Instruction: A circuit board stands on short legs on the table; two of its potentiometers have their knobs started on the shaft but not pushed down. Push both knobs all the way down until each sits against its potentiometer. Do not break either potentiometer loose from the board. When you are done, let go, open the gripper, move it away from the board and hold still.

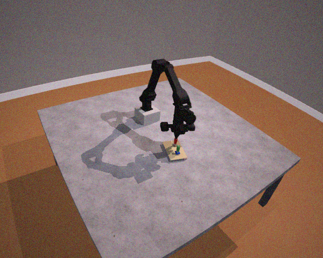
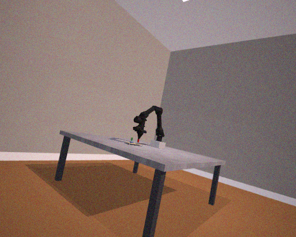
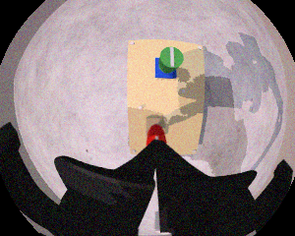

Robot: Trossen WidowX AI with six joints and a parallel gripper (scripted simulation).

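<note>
Now: gripper tip 10 mm above the red knob. Also, from my gripper tip: green knob: 60 mm ahead, 30 mm to the right, 10 mm below.
</note>
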